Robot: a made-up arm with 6 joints.
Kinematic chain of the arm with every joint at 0, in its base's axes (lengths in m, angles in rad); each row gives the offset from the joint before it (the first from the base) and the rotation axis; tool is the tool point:
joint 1: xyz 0 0 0.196 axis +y
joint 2: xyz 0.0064 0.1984 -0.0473 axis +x
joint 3: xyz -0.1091 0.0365 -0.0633 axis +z
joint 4: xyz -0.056 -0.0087 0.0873 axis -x
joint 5: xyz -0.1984 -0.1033 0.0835 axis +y
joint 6: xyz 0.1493 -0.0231 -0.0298 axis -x
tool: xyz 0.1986 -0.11 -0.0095
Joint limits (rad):
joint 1: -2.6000..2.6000
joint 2: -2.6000..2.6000
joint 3: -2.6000..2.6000
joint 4: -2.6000..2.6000
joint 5: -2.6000..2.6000
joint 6: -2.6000..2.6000
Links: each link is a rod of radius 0.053 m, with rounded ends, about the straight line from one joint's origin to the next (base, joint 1, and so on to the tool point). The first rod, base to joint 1, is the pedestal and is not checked.
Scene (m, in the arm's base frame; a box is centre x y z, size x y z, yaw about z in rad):
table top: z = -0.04
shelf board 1: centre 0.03 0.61 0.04 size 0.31 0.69 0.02 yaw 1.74
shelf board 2: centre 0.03 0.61 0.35 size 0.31 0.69 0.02 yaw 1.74
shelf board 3: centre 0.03 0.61 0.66 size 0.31 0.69 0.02 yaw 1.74
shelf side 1: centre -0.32 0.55 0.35 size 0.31 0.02 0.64 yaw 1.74
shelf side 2: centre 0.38 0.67 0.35 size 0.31 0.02 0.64 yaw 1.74
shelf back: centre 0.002 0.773 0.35 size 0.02 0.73 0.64 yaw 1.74
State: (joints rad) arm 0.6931 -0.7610 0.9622 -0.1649 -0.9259 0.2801
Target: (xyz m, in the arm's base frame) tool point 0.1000 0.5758 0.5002
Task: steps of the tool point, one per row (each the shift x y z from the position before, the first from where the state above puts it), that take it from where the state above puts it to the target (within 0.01 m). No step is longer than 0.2 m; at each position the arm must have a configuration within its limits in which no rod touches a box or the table.
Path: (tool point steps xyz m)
1: -0.0642 0.1361 0.0932
2: -0.1272 0.1290 0.0486

